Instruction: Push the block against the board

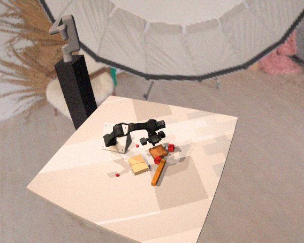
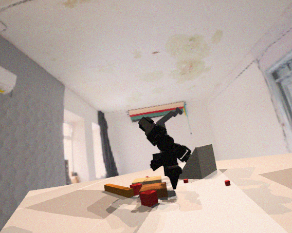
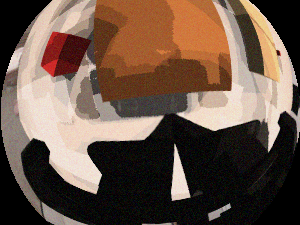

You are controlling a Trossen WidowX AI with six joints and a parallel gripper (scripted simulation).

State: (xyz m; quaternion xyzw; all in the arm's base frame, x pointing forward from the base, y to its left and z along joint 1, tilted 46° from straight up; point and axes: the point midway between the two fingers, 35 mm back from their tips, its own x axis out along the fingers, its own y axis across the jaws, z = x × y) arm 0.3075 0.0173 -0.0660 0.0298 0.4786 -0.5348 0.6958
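Now: the cream flat block 6 cm behind my gripper tip, 21 cm to the right of it and 1 cm above it. Round my gripper tip: long board (11 cm ahead, 25 cm to the right, 1 cm above); then flat orange square block (5 cm ahead, 6 cm to the right, 1 cm above).
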